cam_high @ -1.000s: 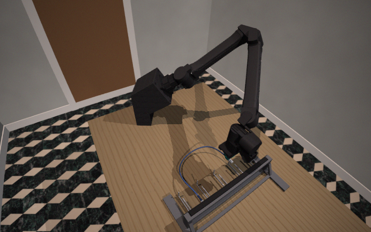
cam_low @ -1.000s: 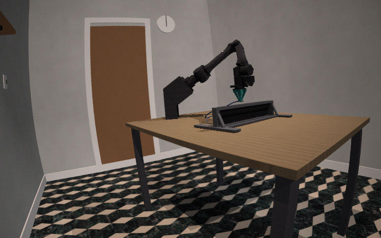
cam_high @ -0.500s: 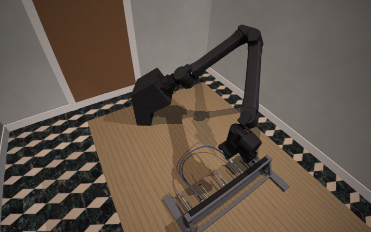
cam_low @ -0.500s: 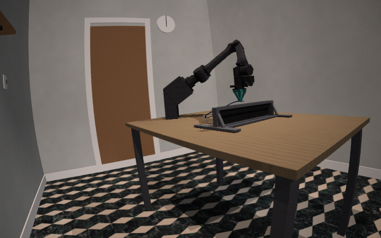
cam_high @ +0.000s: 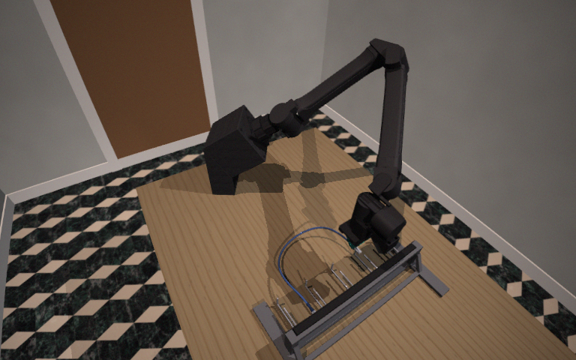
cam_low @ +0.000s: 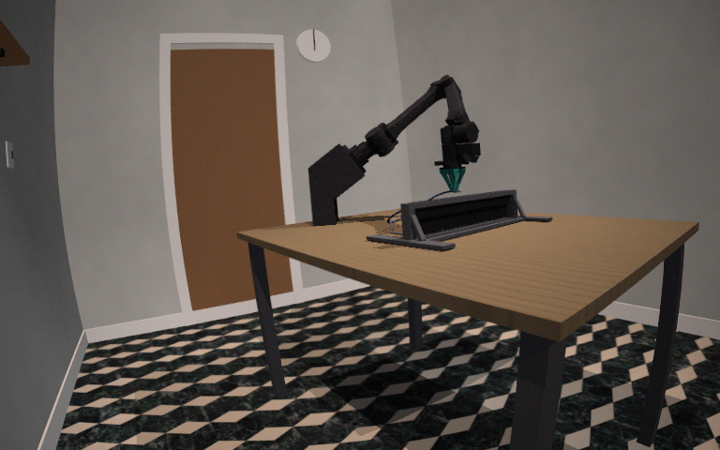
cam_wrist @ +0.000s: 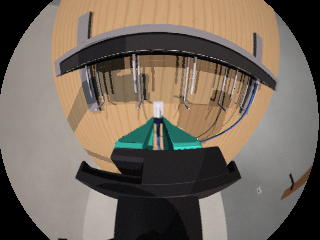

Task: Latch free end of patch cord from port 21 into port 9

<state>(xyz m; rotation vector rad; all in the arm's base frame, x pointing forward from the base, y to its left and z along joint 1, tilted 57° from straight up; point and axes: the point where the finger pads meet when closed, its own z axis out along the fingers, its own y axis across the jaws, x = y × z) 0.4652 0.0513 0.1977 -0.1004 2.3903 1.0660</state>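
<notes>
My gripper is now 20 mm short of the plug and 10 mm to the right of it.
</notes>
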